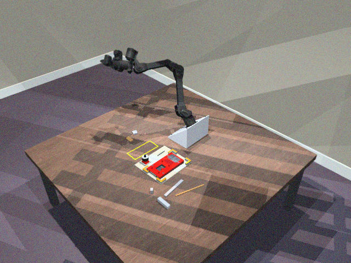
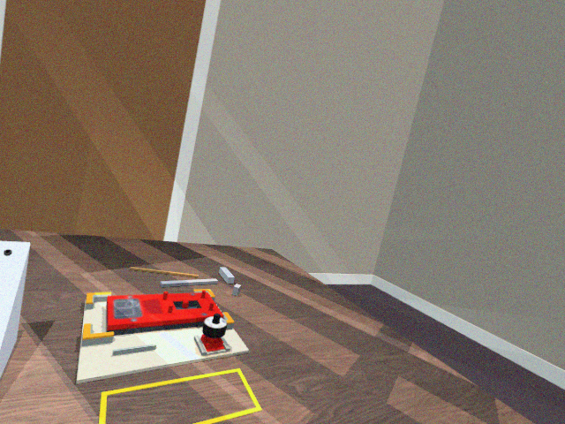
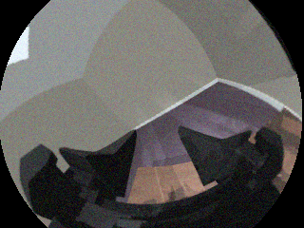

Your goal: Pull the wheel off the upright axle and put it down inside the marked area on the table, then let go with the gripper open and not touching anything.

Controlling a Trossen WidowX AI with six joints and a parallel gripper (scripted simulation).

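The black-and-grey wheel is 500 mm to the left of my gripper tip, 400 mm below it and 190 mm ahead of it. Also, from my gripper tip: thin wooden stick: 840 mm to the left, 440 mm below, 210 mm ahead.
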